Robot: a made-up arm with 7 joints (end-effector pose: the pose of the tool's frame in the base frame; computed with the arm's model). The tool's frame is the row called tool. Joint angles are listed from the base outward.
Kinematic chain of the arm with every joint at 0, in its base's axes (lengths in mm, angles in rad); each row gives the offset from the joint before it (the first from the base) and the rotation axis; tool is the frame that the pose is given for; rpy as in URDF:
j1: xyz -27 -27 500 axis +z
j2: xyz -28 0 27 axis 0 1 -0.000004
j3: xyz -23 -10 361 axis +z
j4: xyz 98 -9 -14 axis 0 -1 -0.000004
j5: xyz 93 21 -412 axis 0 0.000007 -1
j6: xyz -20 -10 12 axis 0 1 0.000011
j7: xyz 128 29 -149 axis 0 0.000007 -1
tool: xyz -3 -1 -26 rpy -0.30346 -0.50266 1.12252
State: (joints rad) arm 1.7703 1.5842 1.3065 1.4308 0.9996 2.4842 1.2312
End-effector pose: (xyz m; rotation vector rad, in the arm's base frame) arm -0.5323 0.1381 0.6403 0.7786 -2.4852 -1.1228
Working (the frame after each row of the table, in the pose's form):
after j1: -0.0270 -0.0270 0.5000 0.0000 0.0000 1.7703
after j2: -0.0215 -0.0544 0.5270 -1.3655 1.1171 1.3474
after j3: -0.0832 0.3016 0.5452 -0.5066 2.1454 2.1740
after j4: -0.1708 0.2692 0.5111 0.8251 1.2440 1.5604
after j5: -0.5811 0.2203 0.4209 0.1156 1.3429 0.7368
after j6: -0.5668 0.2057 0.4360 0.7760 -2.2793 -0.4083
after j7: -0.5505 0.1367 0.6215 2.1090 -1.5282 -0.9169

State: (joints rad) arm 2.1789 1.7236 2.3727 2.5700 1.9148 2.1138 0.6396
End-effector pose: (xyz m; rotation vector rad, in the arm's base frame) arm -0.4404 0.6704 0.6988 -0.9755 -2.2888 1.4426
Working (the frame after each row of the table, in the pose's form):
after j1: -0.0270 -0.0270 0.5000 0.0000 0.0000 2.1789
after j2: -0.0110 -0.0500 0.5270 -1.7846 0.9321 1.5308
after j3: -0.2086 0.2514 0.4948 -0.1839 -1.8919 -1.2418
after j4: -0.2675 0.2055 0.5603 1.1481 1.4287 0.1604
after j5: -0.5721 0.4933 0.6171 -0.5536 1.9217 -1.1494
after j6: -0.5511 0.4963 0.6311 -0.7097 -1.7875 1.0196
after j7: -0.4654 0.6636 0.6951 -0.1067 -1.8334 0.5821

